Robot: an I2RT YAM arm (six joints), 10 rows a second.
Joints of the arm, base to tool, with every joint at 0 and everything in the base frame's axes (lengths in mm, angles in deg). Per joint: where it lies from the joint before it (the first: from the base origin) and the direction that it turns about. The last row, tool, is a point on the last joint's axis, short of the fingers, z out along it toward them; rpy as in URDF.
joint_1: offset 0 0 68 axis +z
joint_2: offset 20 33.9 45.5 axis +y
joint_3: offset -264 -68.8 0 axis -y
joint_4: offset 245 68.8 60 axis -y
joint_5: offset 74 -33.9 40.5 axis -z
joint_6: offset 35.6 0 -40.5 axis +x
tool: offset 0 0 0 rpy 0 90 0
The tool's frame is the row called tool.
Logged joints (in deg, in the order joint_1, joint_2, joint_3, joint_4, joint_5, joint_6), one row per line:
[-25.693, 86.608, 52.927, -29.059, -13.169, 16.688]
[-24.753, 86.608, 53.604, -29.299, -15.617, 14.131]
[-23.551, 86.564, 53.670, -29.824, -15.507, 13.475]
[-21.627, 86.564, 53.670, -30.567, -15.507, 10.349]
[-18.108, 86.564, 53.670, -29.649, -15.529, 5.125]
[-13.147, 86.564, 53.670, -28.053, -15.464, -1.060]
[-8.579, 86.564, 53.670, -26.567, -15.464, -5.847]
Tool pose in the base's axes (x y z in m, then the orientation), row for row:
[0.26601, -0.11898, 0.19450, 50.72, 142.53, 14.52]
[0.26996, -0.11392, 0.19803, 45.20, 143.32, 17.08]
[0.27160, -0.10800, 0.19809, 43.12, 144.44, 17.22]
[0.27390, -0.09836, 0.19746, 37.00, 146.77, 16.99]
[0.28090, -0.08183, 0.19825, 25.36, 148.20, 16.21]
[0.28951, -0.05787, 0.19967, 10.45, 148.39, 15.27]
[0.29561, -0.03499, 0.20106, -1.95, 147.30, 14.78]
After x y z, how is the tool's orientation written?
As a rotation vector, in degrees.
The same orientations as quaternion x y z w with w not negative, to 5 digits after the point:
[0.32380, 0.90992, 0.09270, 0.24208]
[0.28949, 0.91792, 0.10939, 0.24830]
[0.27560, 0.92317, 0.11006, 0.24430]
[0.23587, 0.93562, 0.10831, 0.23928]
[0.16244, 0.94926, 0.10383, 0.24847]
[0.06743, 0.95746, 0.09853, 0.26270]
[-0.01266, 0.95650, 0.09597, 0.27520]

